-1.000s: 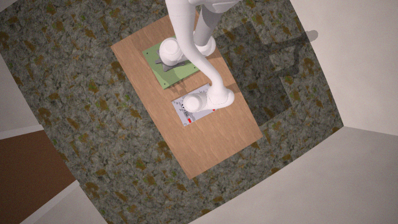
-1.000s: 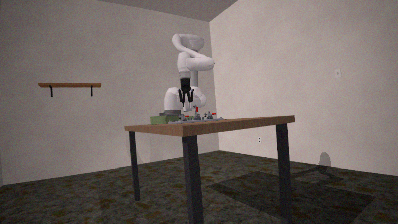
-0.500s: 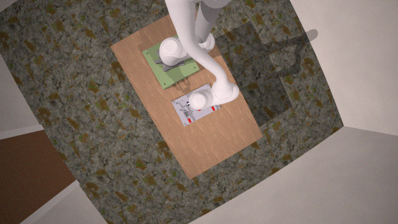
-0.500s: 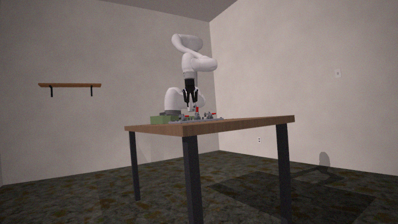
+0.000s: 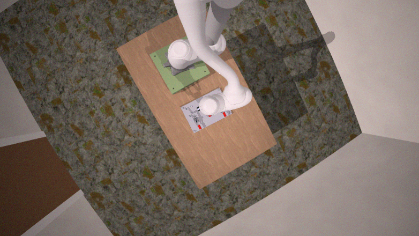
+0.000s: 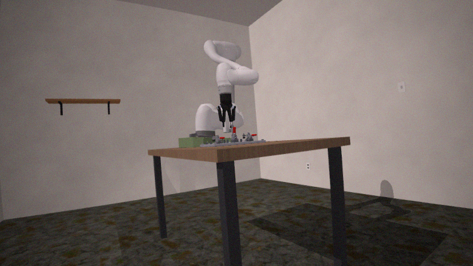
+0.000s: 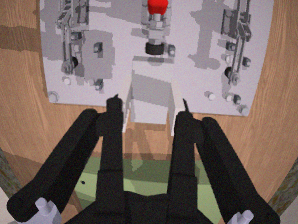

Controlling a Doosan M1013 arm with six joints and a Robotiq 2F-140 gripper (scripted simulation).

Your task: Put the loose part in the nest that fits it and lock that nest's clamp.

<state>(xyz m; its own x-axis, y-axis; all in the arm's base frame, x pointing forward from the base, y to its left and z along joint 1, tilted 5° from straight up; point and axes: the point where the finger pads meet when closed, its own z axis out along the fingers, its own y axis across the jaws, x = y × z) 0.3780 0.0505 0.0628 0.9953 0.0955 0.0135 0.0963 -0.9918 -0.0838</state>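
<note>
Right now my hand is 3 cm above the loose part. Also, from my hand: grey fixture plate 11 cm below, 5 cm ahead.
</note>
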